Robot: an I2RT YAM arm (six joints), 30 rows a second.
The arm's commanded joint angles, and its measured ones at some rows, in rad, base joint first. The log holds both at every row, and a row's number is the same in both.
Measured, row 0:
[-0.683 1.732 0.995 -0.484 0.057 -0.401]
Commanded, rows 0 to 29:
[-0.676 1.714 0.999 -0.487 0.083 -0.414]
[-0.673 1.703 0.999 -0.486 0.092 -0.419]
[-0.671 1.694 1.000 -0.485 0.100 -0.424]
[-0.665 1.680 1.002 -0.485 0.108 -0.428]
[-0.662 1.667 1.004 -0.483 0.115 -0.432]
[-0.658 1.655 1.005 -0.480 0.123 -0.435]
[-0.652 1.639 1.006 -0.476 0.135 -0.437]
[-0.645 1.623 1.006 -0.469 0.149 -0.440]
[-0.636 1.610 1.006 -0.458 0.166 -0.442]
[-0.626 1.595 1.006 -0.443 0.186 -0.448]
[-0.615 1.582 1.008 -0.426 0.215 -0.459]
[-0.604 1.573 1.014 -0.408 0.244 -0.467]
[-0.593 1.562 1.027 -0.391 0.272 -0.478]
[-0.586 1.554 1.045 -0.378 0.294 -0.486]
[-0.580 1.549 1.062 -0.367 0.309 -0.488]
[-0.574 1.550 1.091 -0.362 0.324 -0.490]
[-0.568 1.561 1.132 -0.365 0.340 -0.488]
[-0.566 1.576 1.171 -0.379 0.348 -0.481]
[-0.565 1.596 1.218 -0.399 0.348 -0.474]
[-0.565 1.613 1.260 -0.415 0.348 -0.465]
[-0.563 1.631 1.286 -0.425 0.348 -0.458]
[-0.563 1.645 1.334 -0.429 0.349 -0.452]
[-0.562 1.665 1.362 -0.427 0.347 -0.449]
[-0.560 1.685 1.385 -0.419 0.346 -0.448]
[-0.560 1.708 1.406 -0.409 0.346 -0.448]
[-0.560 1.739 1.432 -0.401 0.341 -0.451]
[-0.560 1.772 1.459 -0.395 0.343 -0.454]
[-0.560 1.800 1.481 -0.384 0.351 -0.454]
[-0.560 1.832 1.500 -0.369 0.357 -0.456]
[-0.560 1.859 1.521 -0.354 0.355 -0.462]
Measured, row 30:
[-0.561 1.810 1.480 -0.397 0.341 -0.460]
